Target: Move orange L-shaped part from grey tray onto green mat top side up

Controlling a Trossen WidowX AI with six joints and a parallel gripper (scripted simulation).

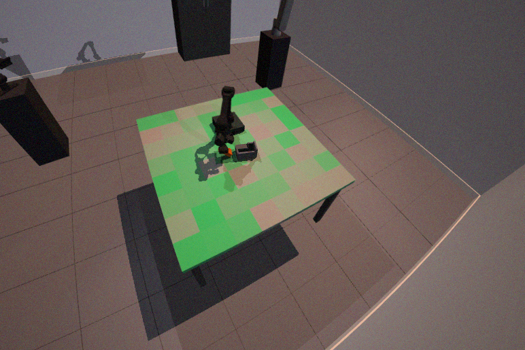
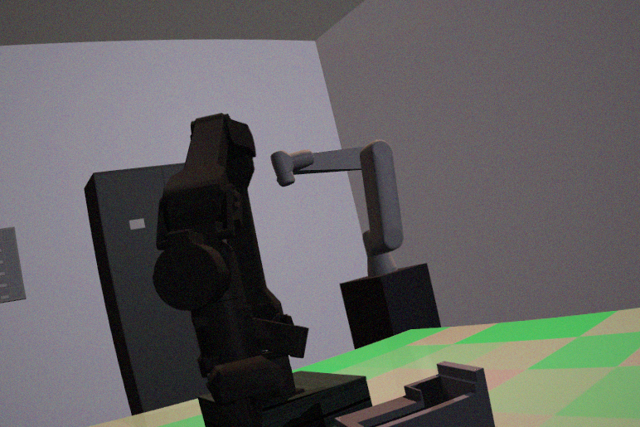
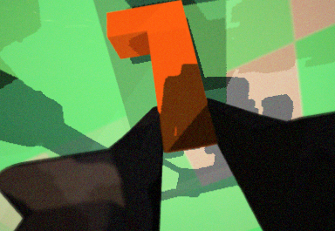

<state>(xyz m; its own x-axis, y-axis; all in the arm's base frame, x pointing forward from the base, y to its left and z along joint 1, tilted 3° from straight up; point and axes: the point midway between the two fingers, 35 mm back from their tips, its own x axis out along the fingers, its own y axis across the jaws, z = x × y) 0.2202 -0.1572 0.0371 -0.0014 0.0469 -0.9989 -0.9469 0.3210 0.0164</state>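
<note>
The orange L-shaped part lies 30 mm to the left of my gripper tip and 30 mm below it.
</note>
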